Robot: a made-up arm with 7 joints.
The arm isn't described. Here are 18 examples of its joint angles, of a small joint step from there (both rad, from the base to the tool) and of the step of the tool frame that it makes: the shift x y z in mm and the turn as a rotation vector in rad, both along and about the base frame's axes.
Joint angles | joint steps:
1: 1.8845 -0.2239 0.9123 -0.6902 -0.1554 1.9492 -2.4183 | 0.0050 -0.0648 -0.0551 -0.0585 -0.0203 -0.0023 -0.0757
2: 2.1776 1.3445 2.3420 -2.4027 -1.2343 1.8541 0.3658 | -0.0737 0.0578 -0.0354 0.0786 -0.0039 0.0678 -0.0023
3: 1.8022 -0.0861 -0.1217 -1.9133 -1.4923 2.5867 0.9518 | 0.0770 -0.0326 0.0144 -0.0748 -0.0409 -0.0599 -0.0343
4: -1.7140 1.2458 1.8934 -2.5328 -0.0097 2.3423 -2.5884 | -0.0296 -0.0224 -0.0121 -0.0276 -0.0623 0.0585 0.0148
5: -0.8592 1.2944 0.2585 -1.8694 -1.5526 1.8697 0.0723 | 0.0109 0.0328 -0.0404 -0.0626 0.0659 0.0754 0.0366
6: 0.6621 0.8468 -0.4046 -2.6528 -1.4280 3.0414 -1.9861 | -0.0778 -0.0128 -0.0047 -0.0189 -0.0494 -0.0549 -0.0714
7: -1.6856 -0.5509 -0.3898 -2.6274 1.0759 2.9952 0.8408 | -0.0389 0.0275 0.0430 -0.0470 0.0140 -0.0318 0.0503
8: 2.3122 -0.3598 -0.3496 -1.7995 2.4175 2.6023 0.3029 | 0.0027 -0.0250 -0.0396 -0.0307 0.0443 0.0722 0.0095
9: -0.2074 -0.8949 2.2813 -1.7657 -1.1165 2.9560 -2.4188 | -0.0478 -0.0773 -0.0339 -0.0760 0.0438 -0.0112 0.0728
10: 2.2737 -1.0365 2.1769 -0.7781 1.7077 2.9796 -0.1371 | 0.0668 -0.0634 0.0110 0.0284 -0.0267 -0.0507 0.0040
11: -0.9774 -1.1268 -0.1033 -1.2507 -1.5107 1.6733 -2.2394 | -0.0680 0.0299 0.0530 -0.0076 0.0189 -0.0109 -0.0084
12: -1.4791 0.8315 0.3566 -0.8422 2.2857 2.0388 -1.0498 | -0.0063 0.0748 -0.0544 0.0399 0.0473 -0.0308 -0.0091
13: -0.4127 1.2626 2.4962 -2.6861 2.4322 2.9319 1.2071 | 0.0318 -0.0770 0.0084 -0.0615 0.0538 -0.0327 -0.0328
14: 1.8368 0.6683 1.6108 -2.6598 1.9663 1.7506 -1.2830 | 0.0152 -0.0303 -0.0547 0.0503 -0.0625 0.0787 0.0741
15: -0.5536 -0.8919 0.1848 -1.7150 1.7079 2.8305 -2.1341 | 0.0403 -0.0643 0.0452 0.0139 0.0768 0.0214 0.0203
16: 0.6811 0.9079 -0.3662 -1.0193 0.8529 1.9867 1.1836 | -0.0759 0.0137 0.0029 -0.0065 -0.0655 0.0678 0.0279
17: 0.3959 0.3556 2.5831 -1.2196 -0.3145 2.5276 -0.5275 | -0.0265 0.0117 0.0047 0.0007 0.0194 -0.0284 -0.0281
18: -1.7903 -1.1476 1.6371 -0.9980 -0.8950 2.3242 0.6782 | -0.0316 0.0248 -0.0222 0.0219 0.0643 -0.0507 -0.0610
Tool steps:
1: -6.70 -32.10 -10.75 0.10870 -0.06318 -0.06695
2: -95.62 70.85 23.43 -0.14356 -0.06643 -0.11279
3: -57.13 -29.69 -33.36 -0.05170 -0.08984 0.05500
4: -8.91 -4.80 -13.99 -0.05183 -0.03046 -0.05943
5: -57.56 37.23 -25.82 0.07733 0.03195 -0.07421
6: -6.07 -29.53 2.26 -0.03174 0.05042 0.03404
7: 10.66 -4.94 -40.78 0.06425 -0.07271 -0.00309
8: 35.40 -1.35 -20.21 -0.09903 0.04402 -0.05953
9: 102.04 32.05 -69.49 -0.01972 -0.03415 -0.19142
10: 100.27 11.79 -54.14 0.06286 0.05968 0.13152
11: 71.48 5.77 16.33 0.01997 0.05287 -0.02697
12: -36.28 -30.48 -57.58 0.01958 -0.01512 -0.04511
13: -60.69 -10.51 -50.18 -0.05051 -0.07504 0.06471
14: -33.34 29.47 -2.55 0.10722 -0.03023 0.01258
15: -41.56 65.81 0.15 0.01400 -0.06559 0.12059
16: 41.10 -75.50 -16.57 -0.05908 -0.04733 -0.11179
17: 16.27 12.29 4.03 -0.00014 -0.01934 -0.01267
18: 13.65 -25.44 42.80 0.04673 -0.00627 -0.08115
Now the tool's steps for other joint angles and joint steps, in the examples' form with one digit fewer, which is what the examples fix.
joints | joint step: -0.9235 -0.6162 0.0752 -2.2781 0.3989 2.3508 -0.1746 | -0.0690 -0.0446 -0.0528 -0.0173 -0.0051 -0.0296 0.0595
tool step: -68.4 -31.4 9.8 0.0501 -0.0417 -0.1440
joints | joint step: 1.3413 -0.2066 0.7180 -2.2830 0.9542 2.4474 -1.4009 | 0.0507 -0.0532 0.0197 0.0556 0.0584 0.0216 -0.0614
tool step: -52.5 -34.9 64.0 0.1321 0.0428 0.0830
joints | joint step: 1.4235 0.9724 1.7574 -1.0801 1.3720 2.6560 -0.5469 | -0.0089 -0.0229 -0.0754 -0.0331 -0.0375 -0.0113 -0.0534
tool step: -10.7 3.7 -24.6 0.0930 -0.0957 -0.0670
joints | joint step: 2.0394 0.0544 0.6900 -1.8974 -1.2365 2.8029 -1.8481 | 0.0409 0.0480 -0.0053 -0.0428 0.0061 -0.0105 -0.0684
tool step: -13.8 -16.6 -56.2 -0.0177 -0.1056 0.0600
